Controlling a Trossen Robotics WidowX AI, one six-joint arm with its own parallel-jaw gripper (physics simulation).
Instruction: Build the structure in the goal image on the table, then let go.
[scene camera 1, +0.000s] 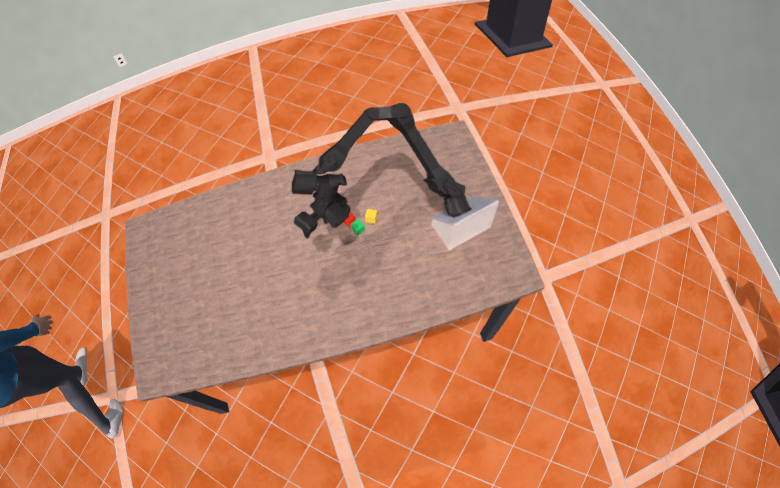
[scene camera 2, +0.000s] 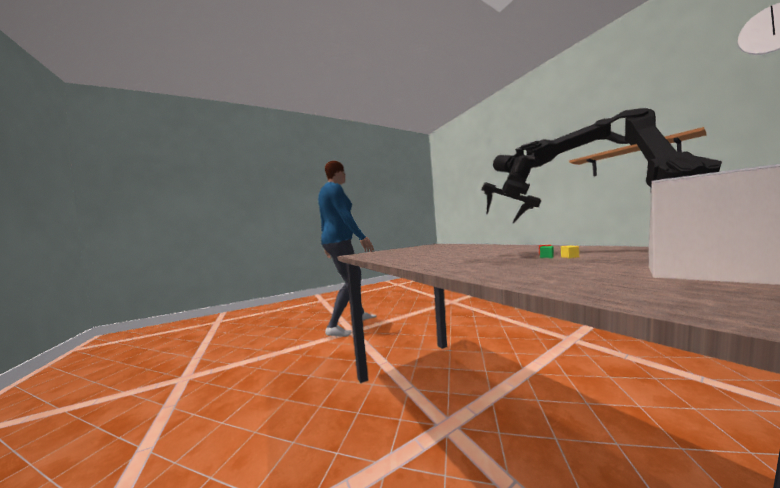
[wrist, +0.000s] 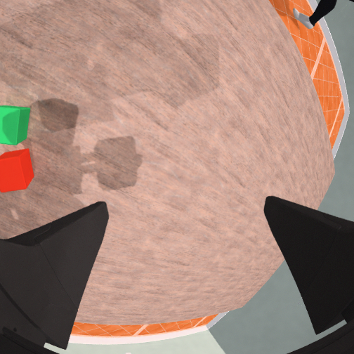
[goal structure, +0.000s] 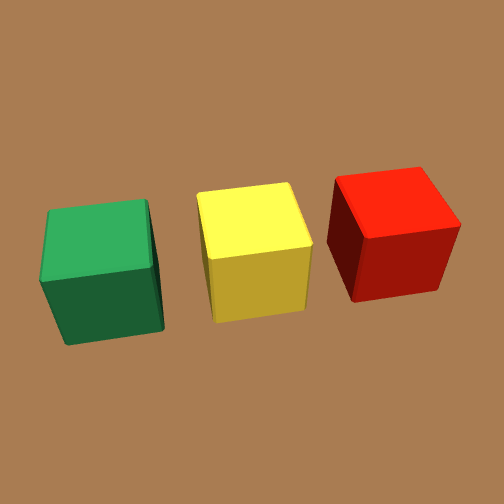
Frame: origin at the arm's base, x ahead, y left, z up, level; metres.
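Seen in the pictures: gripper, fingertip midpoint: (scene camera 1: 315, 230) (scene camera 2: 499, 218); arm's base, origin of the base link: (scene camera 1: 460, 212) (scene camera 2: 700, 208).
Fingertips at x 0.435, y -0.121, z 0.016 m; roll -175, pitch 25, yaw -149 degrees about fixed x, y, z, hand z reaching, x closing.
Pixels of each thing's top centre, then the offset from my fingertips to it. Level surfaces: height alone.
- green cube, middle of its top: (scene camera 1: 357, 224) (scene camera 2: 546, 246) 0.017 m right, 0.137 m back, 0.100 m down
- table, its level: 0.133 m down
- yellow cube, middle of its top: (scene camera 1: 371, 213) (scene camera 2: 569, 246) 0.037 m right, 0.193 m back, 0.100 m down
A green cube (scene camera 1: 358, 226) (scene camera 2: 546, 252) (wrist: 14, 125) and a red cube (scene camera 1: 349, 218) (scene camera 2: 541, 246) (wrist: 16, 171) rest close together on the table (scene camera 1: 230, 287) (wrist: 225, 125); a narrow gap shows between them in the wrist view. The arm partly hides the red cube in scene camera 1, and the green cube mostly hides it in scene camera 2. A yellow cube (scene camera 1: 371, 215) (scene camera 2: 570, 251) stands apart on the base side of them. My gripper (scene camera 1: 322, 228) (scene camera 2: 501, 218) (wrist: 187, 208) is open and empty, well above the table and beyond the cubes from the base.
The arm's pale base block (scene camera 1: 468, 226) (scene camera 2: 713, 224) stands on the table. A person in blue (scene camera 1: 8, 365) (scene camera 2: 336, 212) is on the floor past the far end of the table. A dark pillar (scene camera 1: 517, 25) stands on the floor.
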